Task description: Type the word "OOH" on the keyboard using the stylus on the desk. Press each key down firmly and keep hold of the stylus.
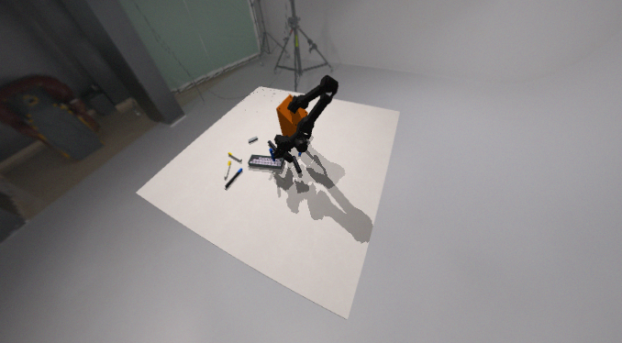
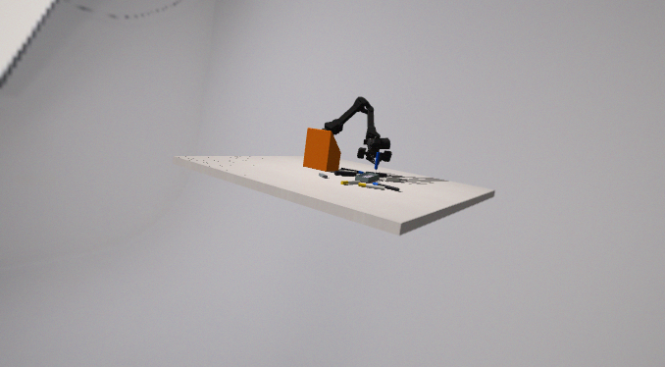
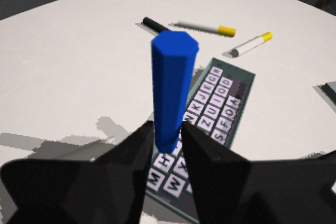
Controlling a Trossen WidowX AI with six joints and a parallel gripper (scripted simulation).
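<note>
My gripper tip is 2 cm above the stylus. Round my gripper tip: grey block (17 cm behind, 26 cm to the right, 8 cm below).
</note>
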